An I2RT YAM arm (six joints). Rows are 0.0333 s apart.
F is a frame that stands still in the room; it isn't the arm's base.
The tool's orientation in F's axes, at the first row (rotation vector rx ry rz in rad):
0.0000, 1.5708, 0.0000
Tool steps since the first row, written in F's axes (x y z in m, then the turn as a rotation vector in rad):
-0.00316, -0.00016, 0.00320, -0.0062, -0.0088, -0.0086
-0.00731, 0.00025, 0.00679, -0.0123, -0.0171, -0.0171
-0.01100, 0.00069, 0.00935, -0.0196, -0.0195, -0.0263
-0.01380, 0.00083, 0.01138, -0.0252, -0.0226, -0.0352
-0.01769, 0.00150, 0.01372, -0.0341, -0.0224, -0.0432
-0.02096, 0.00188, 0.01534, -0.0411, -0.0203, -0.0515
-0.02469, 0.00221, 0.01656, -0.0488, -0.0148, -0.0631
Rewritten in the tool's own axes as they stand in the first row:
-0.00320, -0.00016, -0.00316, 0.0086, -0.0088, -0.0062
-0.00679, 0.00025, -0.00731, 0.0171, -0.0171, -0.0123
-0.00935, 0.00069, -0.01100, 0.0263, -0.0195, -0.0196
-0.01138, 0.00083, -0.01380, 0.0352, -0.0226, -0.0252
-0.01372, 0.00150, -0.01769, 0.0432, -0.0224, -0.0341
-0.01534, 0.00188, -0.02096, 0.0515, -0.0203, -0.0411
-0.01656, 0.00221, -0.02469, 0.0631, -0.0148, -0.0488

